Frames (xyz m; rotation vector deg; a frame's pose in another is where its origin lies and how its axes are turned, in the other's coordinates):
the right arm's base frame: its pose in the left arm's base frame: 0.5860 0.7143 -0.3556 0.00 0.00 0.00
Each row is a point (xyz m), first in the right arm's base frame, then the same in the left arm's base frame.
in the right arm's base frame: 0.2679 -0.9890 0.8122
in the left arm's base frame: 0.8539 -0.2747 0.4566
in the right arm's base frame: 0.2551 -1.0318 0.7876
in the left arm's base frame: 0.8411 -0.3175 0.4320
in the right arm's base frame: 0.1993 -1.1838 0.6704
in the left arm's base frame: 0.7853 -0.4695 0.3148
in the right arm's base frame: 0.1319 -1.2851 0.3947
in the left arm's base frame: 0.7179 -0.5708 0.0391
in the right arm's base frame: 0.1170 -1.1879 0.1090
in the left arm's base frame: 0.7030 -0.4736 -0.2466
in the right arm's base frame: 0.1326 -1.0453 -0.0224
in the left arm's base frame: 0.7186 -0.3310 -0.3780
